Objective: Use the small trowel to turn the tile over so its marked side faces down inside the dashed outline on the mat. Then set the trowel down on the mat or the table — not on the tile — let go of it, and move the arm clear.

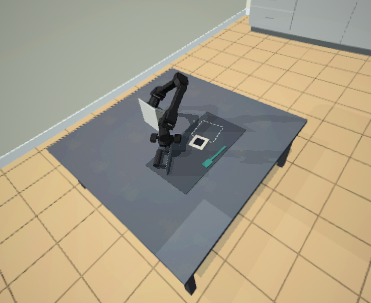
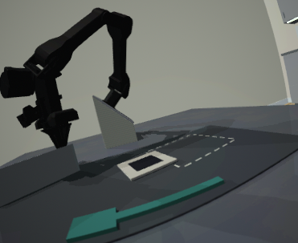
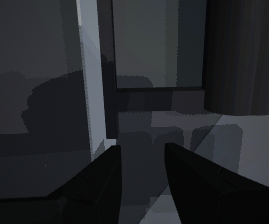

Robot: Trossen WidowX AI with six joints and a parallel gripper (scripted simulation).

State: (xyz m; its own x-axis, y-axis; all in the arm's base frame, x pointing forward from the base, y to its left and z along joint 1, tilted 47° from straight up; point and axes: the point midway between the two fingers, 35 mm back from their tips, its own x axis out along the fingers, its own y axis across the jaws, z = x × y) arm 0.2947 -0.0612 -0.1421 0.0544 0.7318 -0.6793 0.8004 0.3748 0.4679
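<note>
The black handled tool is 5 cm to the right of my gripper tip, 2 cm below it and 2 cm ahead of it. The rest, counted from my gripper tip: dark mat 16 cm to the left, 11 cm ahead, 8 cm below; teal trowel 25 cm ahead, 15 cm to the left, 6 cm below; white tile 20 cm to the left, 9 cm ahead, 6 cm below.
</note>
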